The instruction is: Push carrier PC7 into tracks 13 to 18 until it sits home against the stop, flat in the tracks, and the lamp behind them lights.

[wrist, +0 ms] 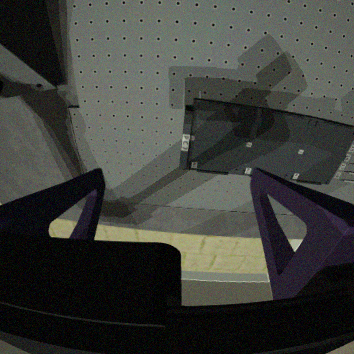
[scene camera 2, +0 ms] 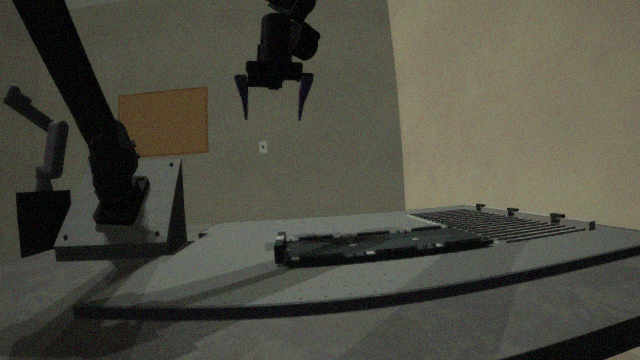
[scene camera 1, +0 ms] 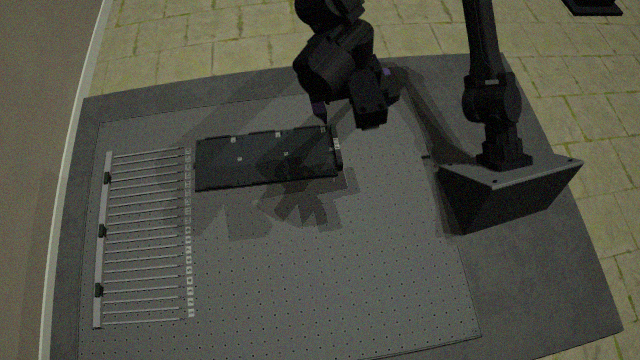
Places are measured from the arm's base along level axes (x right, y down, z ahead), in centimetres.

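Pixels of known places: gripper, fingertip midpoint: (wrist: 177,175) (scene camera 2: 272,119) (scene camera 1: 352,116); arm's base at its link origin: (scene camera 2: 123,201) (scene camera 1: 504,163).
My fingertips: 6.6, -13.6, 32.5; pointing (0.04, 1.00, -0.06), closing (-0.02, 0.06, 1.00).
Note:
Ahead of a thing's pixels: the offset from my fingertips to its top centre, as dx, dy, dz. "pt": to the spot under its first point. Level surfaces: height alone.
Carrier PC7 @[+9.6, +19.8, +16.0] (scene camera 1: 265,162) (scene camera 2: 380,248) (wrist: 270,145) is a long dark slab with small white labels and a raised end plate on the arm's side. It lies on the perforated board, its far end close to the number strip at the upper tracks. The thin metal tracks (scene camera 1: 145,321) (scene camera 2: 545,235) run to the stop bar @[pt +2.3, +21.2, +54.0] (scene camera 1: 102,210), which bears dark green blocks; none looks lit. My gripper (scene camera 2: 273,120) (wrist: 177,175) is open and empty, high above the board. In scene camera 1, one finger shows over the carrier's end-plate side; the other is hidden.
The perforated board @[dy +22.8] (scene camera 1: 300,310) (scene camera 2: 225,300) lies on the grey table @[dy +24.1] (scene camera 1: 530,270). The arm's wedge-shaped base (scene camera 1: 505,200) (scene camera 2: 115,240) stands at the end opposite the tracks. The arm's shadows fall across the carrier and board.

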